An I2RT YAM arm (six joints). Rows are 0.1 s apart.
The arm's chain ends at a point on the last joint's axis. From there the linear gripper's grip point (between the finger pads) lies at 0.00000 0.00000 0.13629 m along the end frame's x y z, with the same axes.
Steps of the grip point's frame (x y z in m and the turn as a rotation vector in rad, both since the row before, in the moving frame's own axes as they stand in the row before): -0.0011, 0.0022, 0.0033, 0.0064, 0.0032, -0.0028; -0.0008, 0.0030, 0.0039, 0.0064, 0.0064, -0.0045; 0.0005, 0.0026, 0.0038, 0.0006, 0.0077, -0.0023; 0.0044, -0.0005, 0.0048, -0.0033, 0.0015, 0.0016; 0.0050, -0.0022, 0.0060, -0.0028, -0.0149, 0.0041; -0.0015, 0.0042, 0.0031, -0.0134, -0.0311, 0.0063
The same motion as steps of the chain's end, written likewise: -0.0015, 0.0031, 0.0033, 0.0064, 0.0032, -0.0028; -0.0017, 0.0039, 0.0039, 0.0064, 0.0064, -0.0045; -0.0005, 0.0027, 0.0038, 0.0006, 0.0077, -0.0023; 0.0042, -0.0009, 0.0048, -0.0033, 0.0015, 0.0016; 0.0070, -0.0026, 0.0060, -0.0028, -0.0149, 0.0041; 0.0027, 0.0024, 0.0032, -0.0134, -0.0311, 0.0063
